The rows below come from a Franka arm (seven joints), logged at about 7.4 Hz.
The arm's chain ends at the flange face. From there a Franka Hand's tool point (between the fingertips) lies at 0.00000 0.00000 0.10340 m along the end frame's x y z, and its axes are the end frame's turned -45 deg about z.
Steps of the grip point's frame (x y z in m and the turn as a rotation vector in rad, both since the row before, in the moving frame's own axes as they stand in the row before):
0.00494 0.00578 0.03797 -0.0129 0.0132 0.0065
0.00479 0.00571 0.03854 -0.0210 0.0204 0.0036
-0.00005 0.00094 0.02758 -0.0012 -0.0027 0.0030
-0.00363 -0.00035 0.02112 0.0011 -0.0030 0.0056
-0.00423 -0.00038 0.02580 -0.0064 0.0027 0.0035
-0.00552 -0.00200 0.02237 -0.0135 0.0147 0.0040
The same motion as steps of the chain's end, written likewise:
0.00567 0.00061 0.03799 0.0002 0.0185 0.0065
0.00440 0.00060 0.03858 -0.0004 0.0293 0.0036
0.00074 0.00042 0.02758 -0.0028 -0.0011 0.0030
-0.00251 0.00218 0.02112 -0.0013 -0.0029 0.0056
-0.00392 0.00245 0.02580 -0.0026 0.0064 0.0035
-0.00738 0.00257 0.02239 0.0008 0.0199 0.0040

